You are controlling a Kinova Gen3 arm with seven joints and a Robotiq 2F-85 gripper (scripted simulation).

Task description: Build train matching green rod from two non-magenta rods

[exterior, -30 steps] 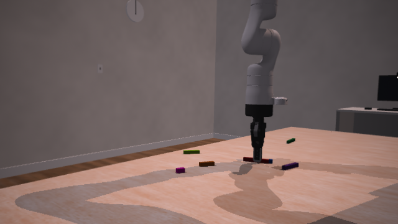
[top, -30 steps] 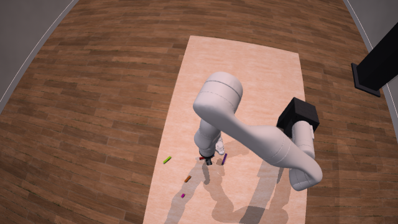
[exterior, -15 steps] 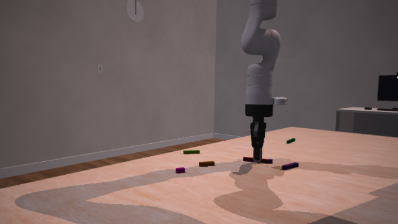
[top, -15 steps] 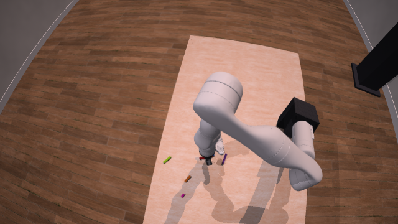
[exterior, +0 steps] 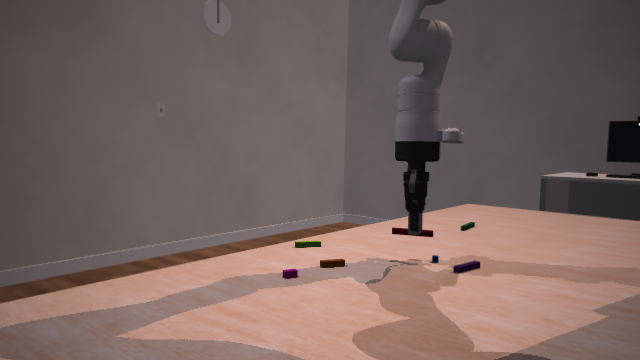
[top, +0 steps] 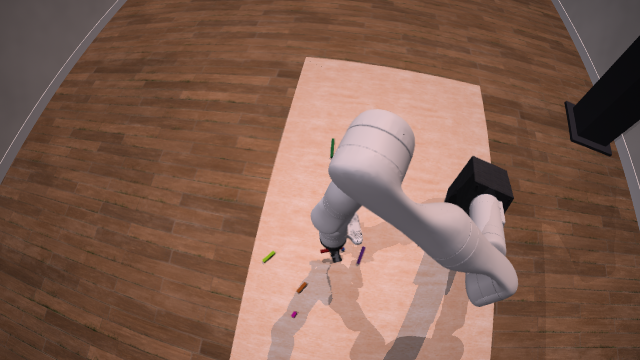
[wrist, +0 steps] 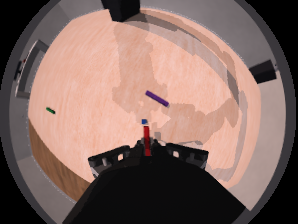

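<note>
The blue rod is 6 cm below my hand, 3 cm behind it and 2 cm to the right of it. The rest, counted from my hand: red rod 2 cm below; orange rod 14 cm to the left, 6 cm below, 6 cm ahead; purple rod 9 cm behind, 6 cm below, 2 cm to the right.
</note>
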